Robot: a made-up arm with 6 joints.
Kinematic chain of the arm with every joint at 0, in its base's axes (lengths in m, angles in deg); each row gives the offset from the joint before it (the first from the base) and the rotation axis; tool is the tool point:
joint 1: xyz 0 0 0.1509 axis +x
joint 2: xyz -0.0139 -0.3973 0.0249 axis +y
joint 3: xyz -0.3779 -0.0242 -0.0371 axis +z
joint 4: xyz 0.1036 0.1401 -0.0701 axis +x
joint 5: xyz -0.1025 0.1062 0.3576 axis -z
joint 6: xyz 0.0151 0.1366 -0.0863 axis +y
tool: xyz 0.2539 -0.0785 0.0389
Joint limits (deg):
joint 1: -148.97..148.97
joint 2: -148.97..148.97
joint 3: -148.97..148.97
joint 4: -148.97..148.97
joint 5: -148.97..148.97
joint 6: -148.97..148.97
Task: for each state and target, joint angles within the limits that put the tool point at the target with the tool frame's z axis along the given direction. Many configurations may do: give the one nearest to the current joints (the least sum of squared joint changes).
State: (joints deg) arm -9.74 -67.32 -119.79 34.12 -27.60 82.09
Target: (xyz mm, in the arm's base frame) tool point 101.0 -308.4 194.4 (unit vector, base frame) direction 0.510 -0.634 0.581
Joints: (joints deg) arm -22.17 -93.88 -83.13 -12.47 -18.32 118.75
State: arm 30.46 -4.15 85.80 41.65 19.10 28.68
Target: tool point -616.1 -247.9 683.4 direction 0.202 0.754 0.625
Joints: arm -10.26 31.85 108.95 14.90 -16.47 44.25
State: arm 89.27 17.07 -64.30 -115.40 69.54 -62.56
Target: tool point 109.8 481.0 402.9 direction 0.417 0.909 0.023
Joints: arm 122.16 -33.83 -16.16 -148.97 92.93 -59.17
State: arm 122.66 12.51 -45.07 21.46 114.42 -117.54
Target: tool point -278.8 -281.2 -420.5 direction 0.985 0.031 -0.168
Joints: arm 105.77 -2.04 -58.97 21.67 133.21 -107.29
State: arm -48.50 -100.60 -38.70 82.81 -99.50 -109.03
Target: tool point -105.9 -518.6 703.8 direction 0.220 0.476 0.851
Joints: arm -94.56 -118.28 -24.74 37.32 -127.29 -83.32
